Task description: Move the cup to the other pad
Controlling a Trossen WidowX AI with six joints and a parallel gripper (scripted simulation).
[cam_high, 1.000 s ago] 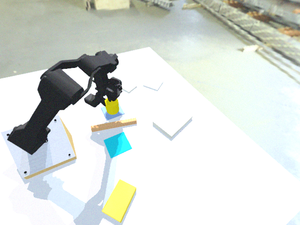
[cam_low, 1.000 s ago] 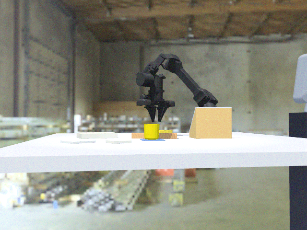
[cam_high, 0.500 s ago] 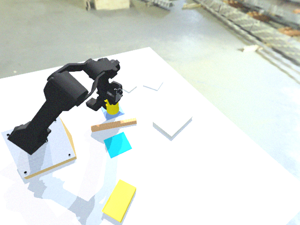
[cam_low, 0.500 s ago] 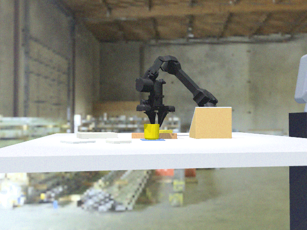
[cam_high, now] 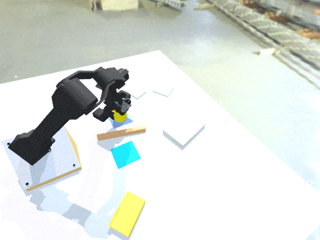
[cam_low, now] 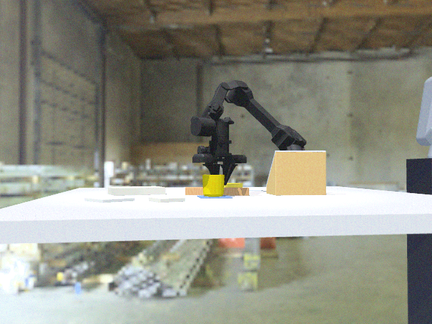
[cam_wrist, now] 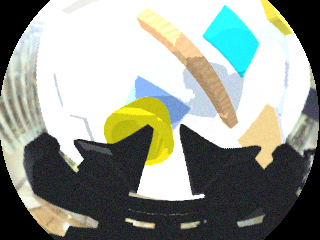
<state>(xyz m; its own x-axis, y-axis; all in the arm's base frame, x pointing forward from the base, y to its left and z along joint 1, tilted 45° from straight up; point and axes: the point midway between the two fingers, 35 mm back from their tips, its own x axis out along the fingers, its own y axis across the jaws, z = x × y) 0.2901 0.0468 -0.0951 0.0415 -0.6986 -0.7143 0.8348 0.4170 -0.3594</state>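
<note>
Right now my gripper tip is 40 mm above the blue pad, 20 mm to the right of it and 20 mm short of it. Also, from my gripper tip: wooden bar: 80 mm to the right, 30 mm below; yellow cup: 20 mm to the left, 20 mm ahead; cyan pad: 190 mm to the right, 40 mm below, 20 mm behind.
</note>
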